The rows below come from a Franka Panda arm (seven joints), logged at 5 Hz.
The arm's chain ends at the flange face. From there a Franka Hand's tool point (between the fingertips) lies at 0.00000 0.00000 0.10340 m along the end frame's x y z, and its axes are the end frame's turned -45 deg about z.
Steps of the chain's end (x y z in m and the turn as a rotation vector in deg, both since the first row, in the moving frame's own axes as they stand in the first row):
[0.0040, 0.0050, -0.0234, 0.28, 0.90, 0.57]
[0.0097, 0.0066, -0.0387, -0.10, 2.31, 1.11]
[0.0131, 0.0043, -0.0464, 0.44, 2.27, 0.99]
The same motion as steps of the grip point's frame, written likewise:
[0.0008, 0.0072, -0.0234, -0.44, 0.83, 0.57]
[0.0050, 0.0146, -0.0388, -1.70, 1.56, 1.11]
[0.0097, 0.0147, -0.0465, -1.29, 1.92, 0.99]

